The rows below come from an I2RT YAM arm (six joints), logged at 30 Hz.
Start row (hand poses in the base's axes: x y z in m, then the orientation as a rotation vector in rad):
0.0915, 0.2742, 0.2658, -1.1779, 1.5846, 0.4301
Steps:
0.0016, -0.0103, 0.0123, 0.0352, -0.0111, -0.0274
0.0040, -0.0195, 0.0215, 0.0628, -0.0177, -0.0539
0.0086, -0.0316, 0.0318, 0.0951, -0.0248, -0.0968
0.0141, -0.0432, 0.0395, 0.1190, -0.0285, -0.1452
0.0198, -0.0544, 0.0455, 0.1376, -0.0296, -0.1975
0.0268, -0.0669, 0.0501, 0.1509, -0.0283, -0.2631
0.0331, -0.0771, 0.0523, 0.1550, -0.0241, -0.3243
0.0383, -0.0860, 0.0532, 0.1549, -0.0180, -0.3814
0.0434, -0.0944, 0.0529, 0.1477, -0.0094, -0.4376
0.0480, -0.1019, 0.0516, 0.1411, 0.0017, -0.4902
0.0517, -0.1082, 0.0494, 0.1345, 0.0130, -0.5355
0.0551, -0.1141, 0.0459, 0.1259, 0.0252, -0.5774
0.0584, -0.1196, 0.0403, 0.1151, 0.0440, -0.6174
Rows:
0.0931, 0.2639, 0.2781, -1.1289, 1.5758, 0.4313
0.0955, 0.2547, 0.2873, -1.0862, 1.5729, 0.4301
0.1001, 0.2426, 0.2976, -1.0264, 1.5754, 0.4214
0.1056, 0.2310, 0.3053, -0.9681, 1.5859, 0.4051
0.1113, 0.2198, 0.3113, -0.9102, 1.6015, 0.3840
0.1183, 0.2073, 0.3159, -0.8444, 1.6262, 0.3519
0.1246, 0.1971, 0.3181, -0.7884, 1.6538, 0.3177
0.1298, 0.1882, 0.3190, -0.7383, 1.6820, 0.2842
0.1349, 0.1798, 0.3187, -0.6932, 1.7138, 0.2474
0.1395, 0.1723, 0.3174, -0.6500, 1.7451, 0.2148
0.1432, 0.1660, 0.3152, -0.6128, 1.7733, 0.1869
0.1466, 0.1601, 0.3117, -0.5794, 1.8012, 0.1601
0.1499, 0.1546, 0.3061, -0.5480, 1.8345, 0.1367

